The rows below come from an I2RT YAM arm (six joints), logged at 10 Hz.
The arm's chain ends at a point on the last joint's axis. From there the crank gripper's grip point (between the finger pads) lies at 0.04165 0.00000 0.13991 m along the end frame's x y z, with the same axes.
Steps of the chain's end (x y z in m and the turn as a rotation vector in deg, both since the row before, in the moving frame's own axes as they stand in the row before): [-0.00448 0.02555 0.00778 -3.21 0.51 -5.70]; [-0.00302 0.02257 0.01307 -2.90 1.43 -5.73]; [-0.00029 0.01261 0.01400 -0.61 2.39 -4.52]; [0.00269 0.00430 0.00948 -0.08 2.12 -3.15]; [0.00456 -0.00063 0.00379 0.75 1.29 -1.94]
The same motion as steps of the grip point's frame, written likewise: [-0.00306 0.02916 0.00730 -3.21 0.51 -5.70]; [0.00060 0.02528 0.01192 -2.90 1.43 -5.73]; [0.00543 0.01058 0.01215 -0.61 2.39 -4.52]; [0.00778 0.00206 0.00785 -0.08 2.12 -3.15]; [0.00764 -0.00392 0.00280 0.75 1.29 -1.94]
